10 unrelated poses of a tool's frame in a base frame.
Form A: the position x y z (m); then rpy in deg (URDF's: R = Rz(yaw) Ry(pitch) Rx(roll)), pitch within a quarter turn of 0, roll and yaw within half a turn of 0.
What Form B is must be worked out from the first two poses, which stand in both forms.
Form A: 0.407 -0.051 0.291 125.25 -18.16 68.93
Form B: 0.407 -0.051 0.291 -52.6 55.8 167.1
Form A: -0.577 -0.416 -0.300 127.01 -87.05 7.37
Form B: -0.577 -0.416 -0.300 85.9 44.3 92.5
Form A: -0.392 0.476 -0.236 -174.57 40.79 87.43
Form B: -0.392 0.476 -0.236 -88.0 -7.1 139.4
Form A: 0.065 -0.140 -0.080 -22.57 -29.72 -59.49
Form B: 0.065 -0.140 -0.080 -63.7 5.6 -36.3
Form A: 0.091 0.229 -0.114 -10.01 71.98 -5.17
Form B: 0.091 0.229 -0.114 13.8 71.5 -16.2
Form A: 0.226 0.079 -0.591 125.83 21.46 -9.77
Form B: 0.226 0.079 -0.591 -11.9 -20.4 125.5
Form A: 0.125 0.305 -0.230 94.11 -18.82 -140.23
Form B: 0.125 0.305 -0.230 -164.5 -41.0 -95.2
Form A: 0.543 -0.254 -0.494 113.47 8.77 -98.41
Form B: 0.543 -0.254 -0.494 109.2 -64.0 -153.7
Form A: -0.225 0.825 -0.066 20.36 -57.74 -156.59
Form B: -0.225 0.825 -0.066 -127.3 36.1 -51.7
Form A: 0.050 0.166 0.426 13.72 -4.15 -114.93
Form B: 0.050 0.166 0.426 -115.3 -10.7 -9.6
